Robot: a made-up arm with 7 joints.
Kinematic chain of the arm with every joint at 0, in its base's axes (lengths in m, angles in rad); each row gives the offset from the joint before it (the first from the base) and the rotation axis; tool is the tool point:
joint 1: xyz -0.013 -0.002 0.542 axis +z
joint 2: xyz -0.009 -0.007 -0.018 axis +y
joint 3: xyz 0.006 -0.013 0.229 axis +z
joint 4: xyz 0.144 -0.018 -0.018 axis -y
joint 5: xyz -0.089 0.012 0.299 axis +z
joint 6: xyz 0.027 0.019 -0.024 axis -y
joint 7: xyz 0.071 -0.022 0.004 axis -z
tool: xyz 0 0.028 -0.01
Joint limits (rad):
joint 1: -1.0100..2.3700
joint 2: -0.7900..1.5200
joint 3: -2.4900..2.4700
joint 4: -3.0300..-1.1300
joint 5: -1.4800..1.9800
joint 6: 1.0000..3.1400
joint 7: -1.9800..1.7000
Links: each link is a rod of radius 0.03 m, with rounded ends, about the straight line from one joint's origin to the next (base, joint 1, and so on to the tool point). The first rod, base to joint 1, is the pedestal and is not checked.
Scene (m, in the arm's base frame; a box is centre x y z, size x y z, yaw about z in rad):
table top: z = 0
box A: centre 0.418 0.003 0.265 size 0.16 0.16 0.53 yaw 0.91
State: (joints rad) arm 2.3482 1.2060 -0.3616 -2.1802 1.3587 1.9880 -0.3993
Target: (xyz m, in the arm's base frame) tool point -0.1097 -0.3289 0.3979
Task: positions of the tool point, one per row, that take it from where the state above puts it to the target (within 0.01 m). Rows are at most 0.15 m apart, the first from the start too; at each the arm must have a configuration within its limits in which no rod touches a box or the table.
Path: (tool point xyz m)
1: 0.0243 0.2381 0.1270
2: 0.0696 0.1471 0.1328
3: 0.0728 0.0569 0.1543
4: 0.0417 -0.0157 0.1902
5: 0.0842 -0.0816 0.2032
6: 0.0889 -0.1656 0.2317
7: 0.0522 -0.2467 0.2748
8: -0.0191 -0.3056 0.3311
9: -0.1097 -0.3289 0.3979

